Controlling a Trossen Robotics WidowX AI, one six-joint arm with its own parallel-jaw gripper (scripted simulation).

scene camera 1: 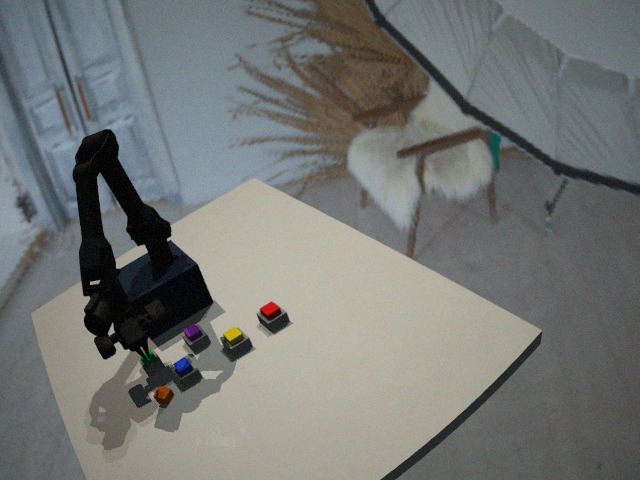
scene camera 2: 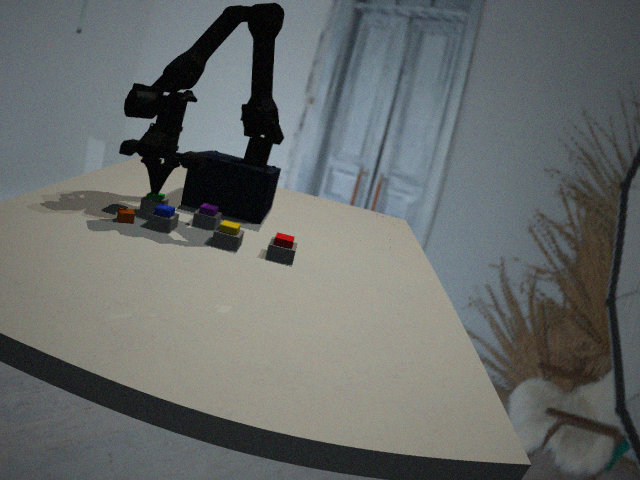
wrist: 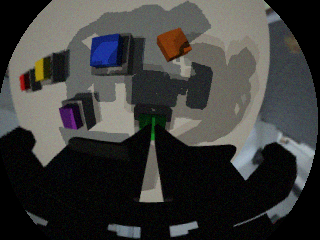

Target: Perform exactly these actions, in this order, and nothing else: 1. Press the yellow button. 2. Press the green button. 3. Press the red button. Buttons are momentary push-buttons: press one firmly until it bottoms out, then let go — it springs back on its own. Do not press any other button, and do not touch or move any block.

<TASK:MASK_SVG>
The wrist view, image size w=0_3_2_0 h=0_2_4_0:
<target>my gripper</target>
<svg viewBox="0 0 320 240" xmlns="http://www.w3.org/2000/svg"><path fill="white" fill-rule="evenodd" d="M0 139L5 171L25 212L75 228L71 233L37 224L51 240L267 240L288 213L275 224L267 213L260 213L284 201L297 179L297 156L277 141L265 145L261 151L263 163L245 180L231 163L235 145L188 147L156 124L163 201L141 203L152 124L123 143L71 137L68 148L79 167L69 184L49 175L39 157L33 155L32 147L37 143L33 131L15 128ZM107 228L109 224L141 228L140 237L119 236ZM196 221L197 228L189 229L188 235L171 236L169 227Z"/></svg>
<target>orange block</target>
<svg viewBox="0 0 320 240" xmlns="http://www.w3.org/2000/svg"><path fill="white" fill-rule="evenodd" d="M181 28L171 29L171 31L157 36L157 45L159 45L160 51L163 52L167 61L179 59L179 56L187 55L188 52L192 51L191 44L188 43L188 39L185 39Z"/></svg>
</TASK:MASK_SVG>
